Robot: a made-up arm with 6 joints. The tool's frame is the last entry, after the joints.
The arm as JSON. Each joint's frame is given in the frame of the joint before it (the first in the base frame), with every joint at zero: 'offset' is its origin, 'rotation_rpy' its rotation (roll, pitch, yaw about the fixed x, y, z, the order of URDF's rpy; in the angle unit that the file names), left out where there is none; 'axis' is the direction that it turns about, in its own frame. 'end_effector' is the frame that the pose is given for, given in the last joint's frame.
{
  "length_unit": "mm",
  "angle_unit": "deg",
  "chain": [
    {
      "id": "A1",
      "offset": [
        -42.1,
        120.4,
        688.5
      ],
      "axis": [
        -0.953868,
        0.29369,
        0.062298
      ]
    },
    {
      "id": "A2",
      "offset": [
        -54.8,
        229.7,
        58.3
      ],
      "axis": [
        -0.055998,
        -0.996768,
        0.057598
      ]
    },
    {
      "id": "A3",
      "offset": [
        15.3,
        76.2,
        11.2
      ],
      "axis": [
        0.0,
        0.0,
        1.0
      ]
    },
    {
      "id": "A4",
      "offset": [
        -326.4,
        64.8,
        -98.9
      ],
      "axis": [
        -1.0,
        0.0,
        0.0
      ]
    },
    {
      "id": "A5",
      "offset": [
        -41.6,
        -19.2,
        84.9
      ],
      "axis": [
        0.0,
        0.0,
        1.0
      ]
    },
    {
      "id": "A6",
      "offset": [
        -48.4,
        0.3,
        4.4
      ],
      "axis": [
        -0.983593,
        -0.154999,
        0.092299
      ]
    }
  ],
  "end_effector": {
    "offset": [
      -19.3,
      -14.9,
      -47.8
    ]
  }
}
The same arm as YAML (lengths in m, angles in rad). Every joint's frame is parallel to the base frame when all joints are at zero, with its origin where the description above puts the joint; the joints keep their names.
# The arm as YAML. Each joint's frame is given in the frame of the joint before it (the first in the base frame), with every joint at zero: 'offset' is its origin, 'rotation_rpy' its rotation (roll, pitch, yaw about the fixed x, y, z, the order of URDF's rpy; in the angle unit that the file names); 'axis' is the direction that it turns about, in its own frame. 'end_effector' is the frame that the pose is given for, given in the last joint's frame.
length_unit: m
angle_unit: rad
chain:
  - id: A1
    offset: [-0.0421, 0.1204, 0.6885]
    rotation_rpy: [0.0, 0.0, 0.0]
    axis: [-0.953868, 0.29369, 0.062298]
  - id: A2
    offset: [-0.0548, 0.2297, 0.0583]
    rotation_rpy: [0.0, 0.0, 0.0]
    axis: [-0.055998, -0.996768, 0.057598]
  - id: A3
    offset: [0.0153, 0.0762, 0.0112]
    rotation_rpy: [0.0, 0.0, 0.0]
    axis: "+z"
  - id: A4
    offset: [-0.3264, 0.0648, -0.0989]
    rotation_rpy: [0.0, 0.0, 0.0]
    axis: "-x"
  - id: A5
    offset: [-0.0416, -0.0192, 0.0849]
    rotation_rpy: [0.0, 0.0, 0.0]
    axis: "+z"
  - id: A6
    offset: [-0.0484, 0.0003, 0.0044]
    rotation_rpy: [0.0, 0.0, 0.0]
    axis: [-0.983593, -0.154999, 0.092299]
end_effector:
  offset: [-0.0193, -0.0149, -0.0478]
  rotation_rpy: [0.0, 0.0, 0.0]

